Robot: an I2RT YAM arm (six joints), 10 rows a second.
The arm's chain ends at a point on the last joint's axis. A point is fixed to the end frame.
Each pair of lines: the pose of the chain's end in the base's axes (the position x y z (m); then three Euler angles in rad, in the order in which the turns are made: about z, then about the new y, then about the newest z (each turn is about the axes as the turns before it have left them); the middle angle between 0 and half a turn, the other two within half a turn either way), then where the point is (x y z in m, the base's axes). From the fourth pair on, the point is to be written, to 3 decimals.
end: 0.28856, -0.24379, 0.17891, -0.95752, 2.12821, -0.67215
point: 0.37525 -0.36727 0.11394
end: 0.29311, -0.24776, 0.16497, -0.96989, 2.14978, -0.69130
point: 0.37784 -0.37085 0.09676
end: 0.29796, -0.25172, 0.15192, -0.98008, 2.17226, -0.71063
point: 0.38095 -0.37409 0.08036
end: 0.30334, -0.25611, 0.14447, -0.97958, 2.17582, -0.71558
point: 0.386 -0.378 0.072
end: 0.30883, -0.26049, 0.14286, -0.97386, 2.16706, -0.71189
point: 0.393 -0.383 0.072
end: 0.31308, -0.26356, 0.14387, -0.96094, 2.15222, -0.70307
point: 0.399 -0.386 0.075
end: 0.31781, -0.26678, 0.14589, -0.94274, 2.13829, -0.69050
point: 0.406 -0.388 0.079
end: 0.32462, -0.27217, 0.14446, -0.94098, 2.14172, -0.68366
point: 0.413 -0.393 0.077
